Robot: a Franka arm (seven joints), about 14 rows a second.
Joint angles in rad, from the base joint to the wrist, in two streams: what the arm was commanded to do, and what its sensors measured. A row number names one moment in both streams.
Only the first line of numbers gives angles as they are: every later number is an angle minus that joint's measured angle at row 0.
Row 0, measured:
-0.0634, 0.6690, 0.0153, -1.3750, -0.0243, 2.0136, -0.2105
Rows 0 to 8, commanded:
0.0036, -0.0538, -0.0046, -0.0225, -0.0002, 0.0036, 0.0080
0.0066, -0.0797, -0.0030, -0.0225, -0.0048, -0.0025, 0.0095
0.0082, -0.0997, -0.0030, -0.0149, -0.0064, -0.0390, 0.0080
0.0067, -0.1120, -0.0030, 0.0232, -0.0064, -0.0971, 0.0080
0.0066, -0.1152, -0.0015, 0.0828, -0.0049, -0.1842, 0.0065
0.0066, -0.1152, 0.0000, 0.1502, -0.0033, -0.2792, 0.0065
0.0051, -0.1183, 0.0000, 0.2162, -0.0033, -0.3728, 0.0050
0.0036, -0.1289, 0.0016, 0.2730, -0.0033, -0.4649, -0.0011
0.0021, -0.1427, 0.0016, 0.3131, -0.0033, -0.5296, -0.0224
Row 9, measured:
0.0016, -0.1298, 0.0010, 0.2024, -0.0005, -0.3963, -0.0026
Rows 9 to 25, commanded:
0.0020, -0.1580, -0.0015, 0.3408, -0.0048, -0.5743, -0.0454
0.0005, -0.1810, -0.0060, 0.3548, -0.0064, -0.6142, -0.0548
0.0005, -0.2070, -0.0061, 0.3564, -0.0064, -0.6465, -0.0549
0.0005, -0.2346, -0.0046, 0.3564, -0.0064, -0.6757, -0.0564
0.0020, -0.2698, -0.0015, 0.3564, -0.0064, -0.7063, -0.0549
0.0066, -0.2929, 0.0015, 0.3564, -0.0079, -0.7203, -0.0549
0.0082, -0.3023, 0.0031, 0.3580, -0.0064, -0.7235, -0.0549
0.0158, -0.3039, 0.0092, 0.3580, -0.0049, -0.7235, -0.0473
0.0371, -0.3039, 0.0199, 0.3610, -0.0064, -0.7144, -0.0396
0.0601, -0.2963, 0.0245, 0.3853, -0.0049, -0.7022, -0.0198
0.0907, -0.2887, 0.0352, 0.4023, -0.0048, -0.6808, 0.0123
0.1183, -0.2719, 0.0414, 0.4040, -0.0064, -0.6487, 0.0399
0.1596, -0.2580, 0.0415, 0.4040, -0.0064, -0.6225, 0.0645
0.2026, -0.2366, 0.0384, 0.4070, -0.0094, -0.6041, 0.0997
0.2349, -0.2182, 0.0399, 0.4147, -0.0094, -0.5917, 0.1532
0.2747, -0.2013, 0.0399, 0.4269, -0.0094, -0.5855, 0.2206
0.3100, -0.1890, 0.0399, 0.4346, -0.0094, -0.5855, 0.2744
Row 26, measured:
0.2508, -0.2349, 0.0443, 0.3682, -0.0006, -0.5813, 0.1734
